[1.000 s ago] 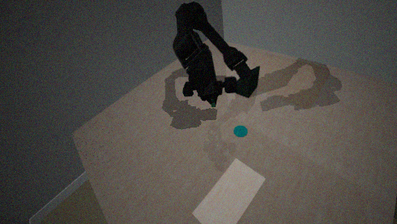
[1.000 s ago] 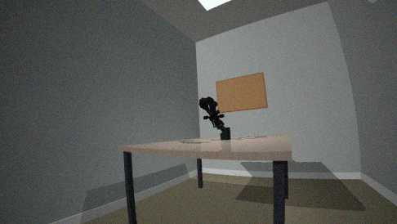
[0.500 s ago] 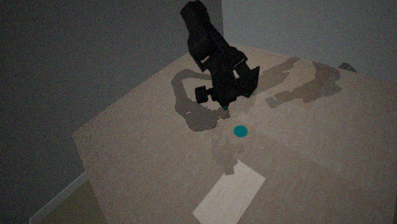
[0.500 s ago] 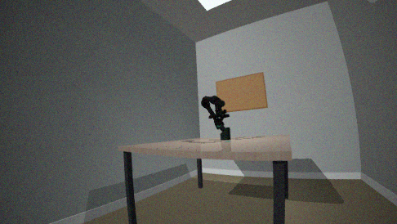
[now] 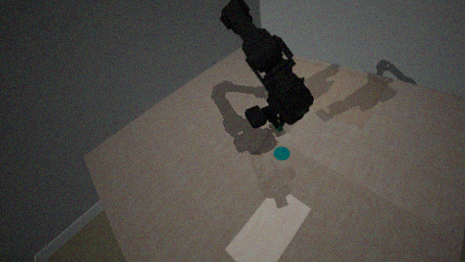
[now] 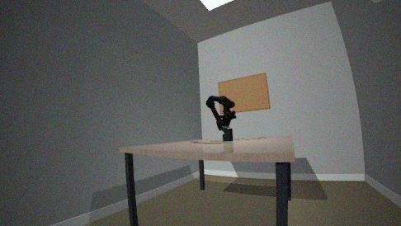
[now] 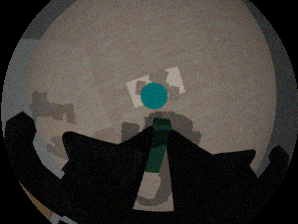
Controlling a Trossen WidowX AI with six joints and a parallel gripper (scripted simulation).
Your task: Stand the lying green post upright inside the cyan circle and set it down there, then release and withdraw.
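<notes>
My gripper tip is 1 cm to the right of the cyan circle and 15 cm above it. The rest, counted from my gripper tip: green post 1 cm behind, 2 cm to the right.
</notes>
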